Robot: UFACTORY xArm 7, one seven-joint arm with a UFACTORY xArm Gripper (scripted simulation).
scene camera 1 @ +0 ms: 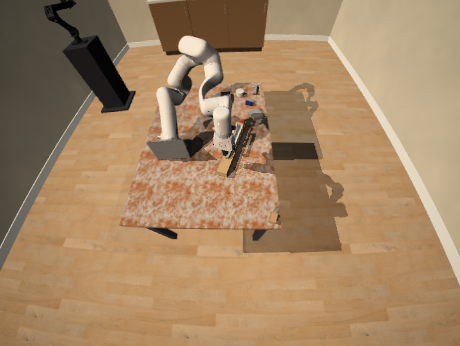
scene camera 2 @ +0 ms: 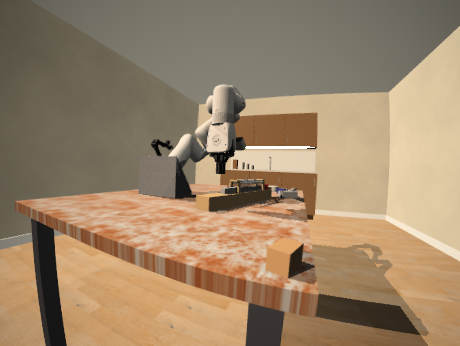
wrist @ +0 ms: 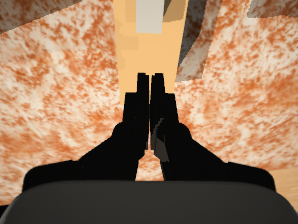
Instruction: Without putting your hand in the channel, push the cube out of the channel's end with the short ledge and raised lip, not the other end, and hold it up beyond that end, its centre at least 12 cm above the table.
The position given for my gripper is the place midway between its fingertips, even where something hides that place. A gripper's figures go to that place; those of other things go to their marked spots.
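Labels:
The tan block (scene camera 2: 283, 258) is 25 cm from the lens, and my gripper (scene camera 2: 220, 173) is at 64 cm from the lens.

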